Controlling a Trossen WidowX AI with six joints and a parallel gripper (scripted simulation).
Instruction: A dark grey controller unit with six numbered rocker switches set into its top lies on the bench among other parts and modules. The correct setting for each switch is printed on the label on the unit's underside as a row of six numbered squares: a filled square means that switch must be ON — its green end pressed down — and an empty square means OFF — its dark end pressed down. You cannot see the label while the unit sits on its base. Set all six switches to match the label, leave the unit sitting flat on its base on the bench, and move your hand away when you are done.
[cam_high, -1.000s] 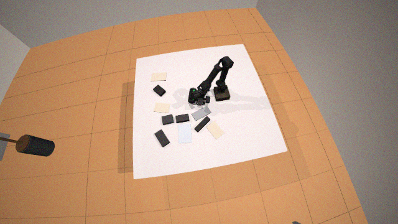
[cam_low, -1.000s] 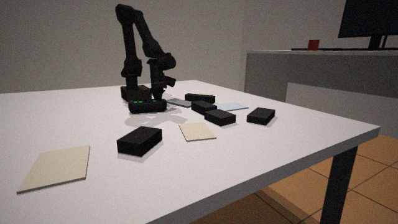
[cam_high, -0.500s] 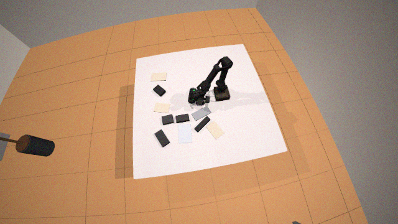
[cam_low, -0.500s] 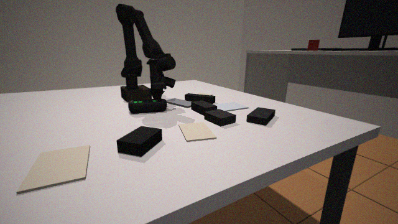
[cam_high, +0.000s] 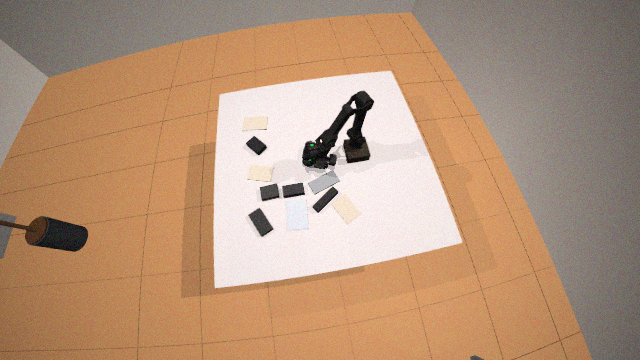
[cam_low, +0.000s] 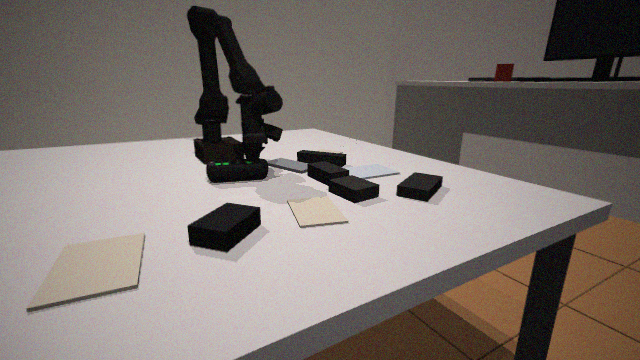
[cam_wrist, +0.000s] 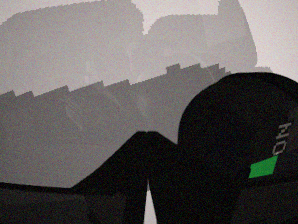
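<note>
The grey plate is 40 mm behind my gripper tip and 120 mm to the left of it. Also, from my gripper tip: long dark block 40 mm behind, 230 mm to the left, 10 mm above; pale blue plate 110 mm ahead, 300 mm to the left.
</note>
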